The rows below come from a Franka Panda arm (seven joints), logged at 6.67 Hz.
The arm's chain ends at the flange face. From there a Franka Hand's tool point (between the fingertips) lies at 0.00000 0.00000 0.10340 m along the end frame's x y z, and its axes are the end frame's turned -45 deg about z.
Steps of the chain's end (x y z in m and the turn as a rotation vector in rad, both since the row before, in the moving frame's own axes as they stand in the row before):
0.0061, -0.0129, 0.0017, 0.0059, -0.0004, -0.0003
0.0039, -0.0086, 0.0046, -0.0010, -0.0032, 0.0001
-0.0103, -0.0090, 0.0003, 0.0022, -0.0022, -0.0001
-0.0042, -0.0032, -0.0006, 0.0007, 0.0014, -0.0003
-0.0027, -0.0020, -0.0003, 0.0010, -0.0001, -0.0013
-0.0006, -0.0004, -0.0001, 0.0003, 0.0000, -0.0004
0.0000, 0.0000, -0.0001, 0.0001, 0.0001, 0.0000
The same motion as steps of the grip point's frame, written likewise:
0.0138, -0.0053, 0.0017, 0.0045, 0.0039, -0.0003
0.0085, -0.0035, 0.0046, 0.0016, -0.0030, 0.0001
-0.0009, -0.0140, 0.0003, 0.0031, 0.0000, -0.0001
-0.0006, -0.0052, -0.0006, -0.0005, 0.0015, -0.0003
-0.0004, -0.0034, -0.0003, 0.0008, 0.0006, -0.0013
-0.0001, -0.0007, -0.0001, 0.0002, 0.0002, -0.0004
0.0000, 0.0000, -0.0001, 0.0000, 0.0001, 0.0000

